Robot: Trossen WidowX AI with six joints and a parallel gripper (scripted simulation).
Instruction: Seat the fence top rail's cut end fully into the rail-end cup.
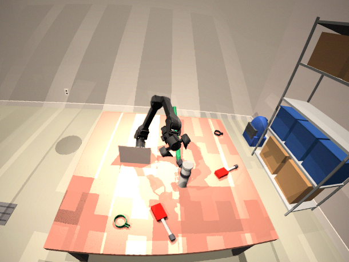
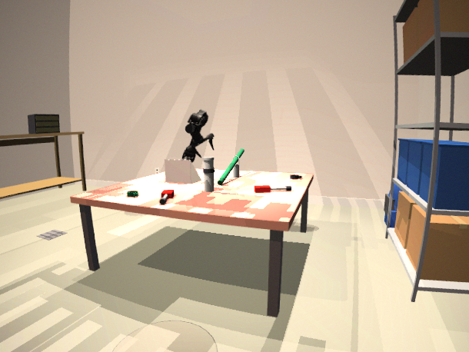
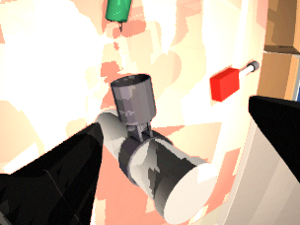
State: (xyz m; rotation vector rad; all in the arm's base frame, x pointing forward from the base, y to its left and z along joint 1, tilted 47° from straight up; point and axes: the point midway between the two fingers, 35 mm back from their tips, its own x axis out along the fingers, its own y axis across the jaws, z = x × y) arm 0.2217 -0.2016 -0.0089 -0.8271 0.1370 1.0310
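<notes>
My gripper tip is now 90 mm above the dark brace band, 50 mm to the left of it and 30 mm short of it.
</notes>
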